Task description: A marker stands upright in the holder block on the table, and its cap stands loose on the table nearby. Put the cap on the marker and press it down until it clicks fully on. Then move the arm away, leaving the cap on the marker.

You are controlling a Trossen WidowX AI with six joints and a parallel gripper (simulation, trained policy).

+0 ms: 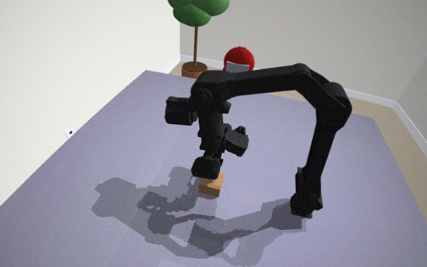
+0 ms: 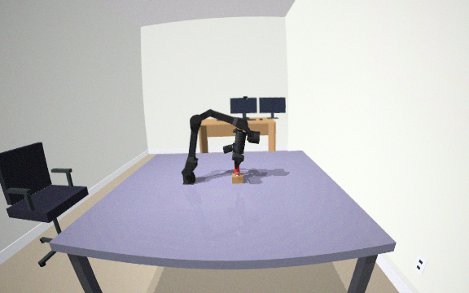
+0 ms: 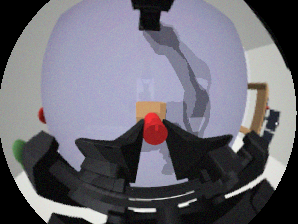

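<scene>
My gripper tip is 1 cm short of the white marker and 1 cm above it. Round my gripper tip: red cap: 1 cm ahead; then tan holder block: 6 cm below, 1 cm ahead.
</scene>
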